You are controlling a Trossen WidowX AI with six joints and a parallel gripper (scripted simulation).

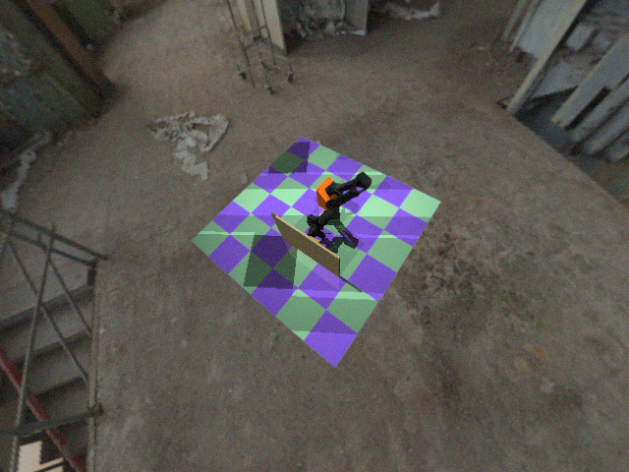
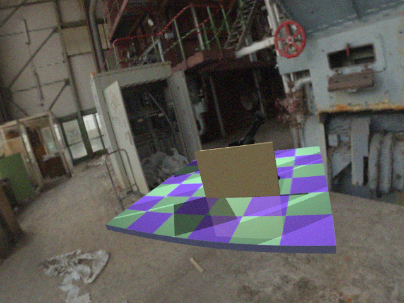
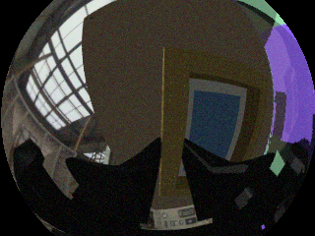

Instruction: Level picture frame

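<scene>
The picture frame is 20 mm to the left of my gripper tip and 50 mm below it. Also, from my gripper tip: tan wall board: 20 mm ahead, 70 mm below.
</scene>
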